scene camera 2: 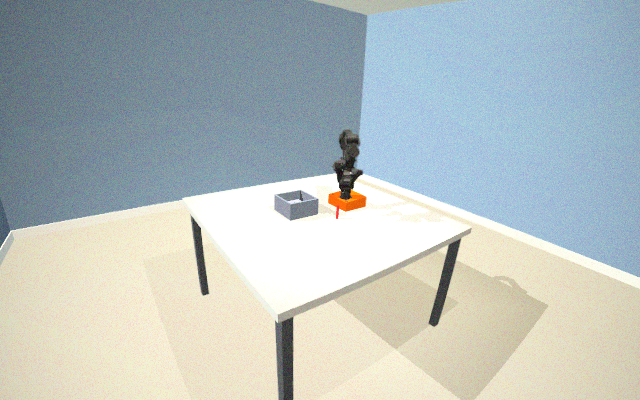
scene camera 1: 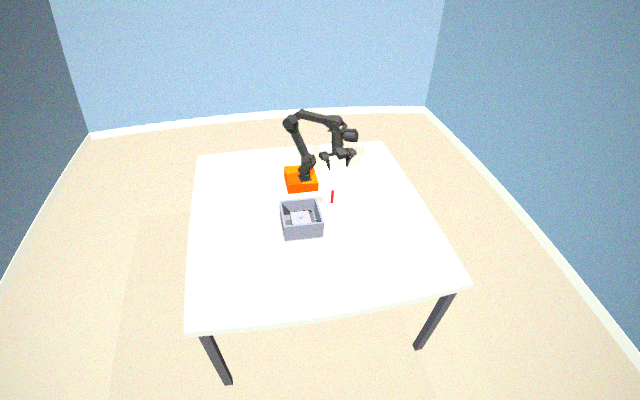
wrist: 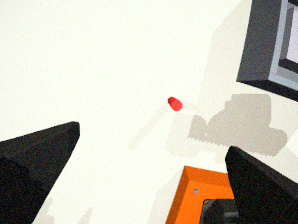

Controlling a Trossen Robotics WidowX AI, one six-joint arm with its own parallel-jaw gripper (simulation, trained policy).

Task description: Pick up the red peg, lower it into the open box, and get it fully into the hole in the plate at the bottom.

A grey box (scene camera 2: pixel 308 206) is 176 cm from the lens.
